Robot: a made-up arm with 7 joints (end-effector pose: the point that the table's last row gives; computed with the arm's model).
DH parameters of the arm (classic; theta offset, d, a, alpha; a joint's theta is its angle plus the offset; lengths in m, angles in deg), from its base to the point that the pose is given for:
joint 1: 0 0.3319 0 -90
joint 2: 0 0 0 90
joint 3: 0 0.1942 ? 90
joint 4: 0 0 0.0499 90
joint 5: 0 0.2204 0 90
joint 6: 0 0 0.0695 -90
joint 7: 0 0.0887 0 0
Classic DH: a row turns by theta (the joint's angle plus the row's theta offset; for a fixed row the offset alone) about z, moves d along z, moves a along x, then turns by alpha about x.
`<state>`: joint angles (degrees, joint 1 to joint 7).
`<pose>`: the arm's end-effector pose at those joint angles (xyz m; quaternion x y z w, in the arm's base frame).
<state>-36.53 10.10 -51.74 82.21 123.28 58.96 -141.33</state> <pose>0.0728 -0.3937 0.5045 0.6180 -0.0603 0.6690 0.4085</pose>
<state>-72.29 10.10 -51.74 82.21 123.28 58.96 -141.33</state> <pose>-0.1710 -0.3620 0.5045 0.5697 -0.2471 0.5113 0.5941</pose>
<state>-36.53 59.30 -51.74 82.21 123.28 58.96 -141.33</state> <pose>0.0963 -0.4110 0.2230 0.8869 -0.0839 0.3866 0.2384</pose>
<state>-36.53 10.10 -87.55 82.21 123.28 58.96 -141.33</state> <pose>-0.1513 -0.3513 0.5411 0.5736 -0.2023 0.4957 0.6199</pose>
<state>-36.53 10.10 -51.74 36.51 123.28 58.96 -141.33</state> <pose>0.0363 -0.2876 0.2710 0.7330 -0.3398 0.5625 0.1755</pose>
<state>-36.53 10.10 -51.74 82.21 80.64 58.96 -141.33</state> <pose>0.0747 -0.3866 0.4763 0.8166 0.1429 0.4410 0.3439</pose>
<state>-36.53 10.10 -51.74 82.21 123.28 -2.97 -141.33</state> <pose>-0.0306 -0.3626 0.4624 0.6674 -0.4308 0.3060 0.5247</pose>
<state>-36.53 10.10 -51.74 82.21 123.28 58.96 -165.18</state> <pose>0.0728 -0.3937 0.5045 0.6172 0.0687 0.5701 0.5379</pose>
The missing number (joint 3, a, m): 0.0417
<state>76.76 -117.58 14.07 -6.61 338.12 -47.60 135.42</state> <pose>-0.0853 -0.0065 0.4913 -0.2812 -0.1341 0.0923 0.9457</pose>
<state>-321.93 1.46 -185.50 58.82 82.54 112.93 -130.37</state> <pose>-0.1708 -0.2368 0.4345 0.6597 -0.1381 0.6846 0.2776</pose>
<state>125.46 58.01 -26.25 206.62 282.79 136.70 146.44</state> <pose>-0.0915 0.2415 0.6207 -0.5118 0.6653 -0.2745 0.4692</pose>
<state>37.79 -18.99 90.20 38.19 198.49 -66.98 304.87</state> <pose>-0.1011 0.0707 0.3310 0.9672 -0.1105 0.1602 0.1633</pose>
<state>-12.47 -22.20 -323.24 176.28 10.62 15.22 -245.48</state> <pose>-0.2159 0.0227 0.8096 -0.1107 -0.0822 -0.2820 0.9495</pose>
